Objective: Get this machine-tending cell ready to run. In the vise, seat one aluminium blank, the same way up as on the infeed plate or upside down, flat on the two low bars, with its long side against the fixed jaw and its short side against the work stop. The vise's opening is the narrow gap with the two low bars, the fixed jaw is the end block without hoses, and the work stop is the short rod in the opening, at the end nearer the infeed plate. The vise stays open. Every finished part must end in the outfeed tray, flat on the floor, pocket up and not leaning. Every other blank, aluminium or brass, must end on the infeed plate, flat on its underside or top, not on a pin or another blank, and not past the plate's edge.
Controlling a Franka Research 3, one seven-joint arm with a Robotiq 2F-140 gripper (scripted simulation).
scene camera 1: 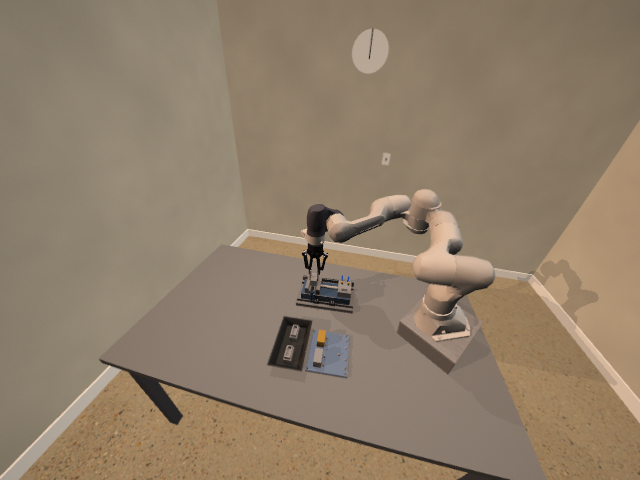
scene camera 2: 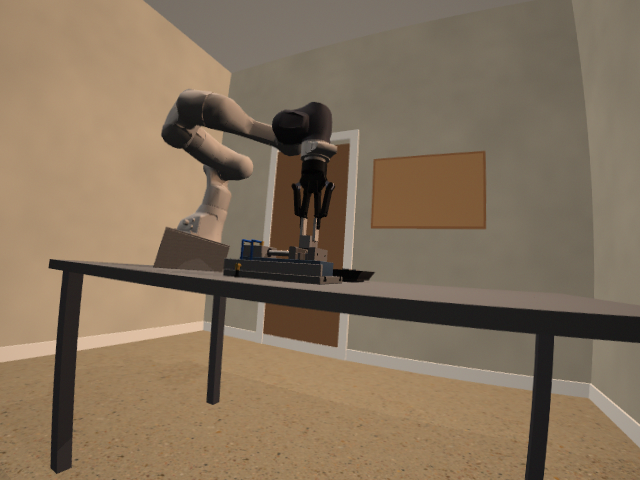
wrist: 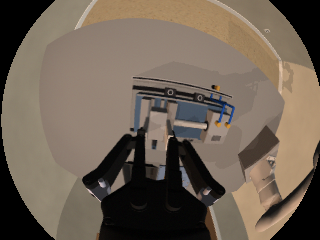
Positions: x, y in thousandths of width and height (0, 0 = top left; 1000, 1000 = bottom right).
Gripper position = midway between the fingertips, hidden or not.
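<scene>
Through scene camera 2 I can see my gripper (scene camera 2: 482, 501). The wrist view gives me a vise (wrist: 583, 465), and my gripper (wrist: 492, 519) is visible there too.
</scene>
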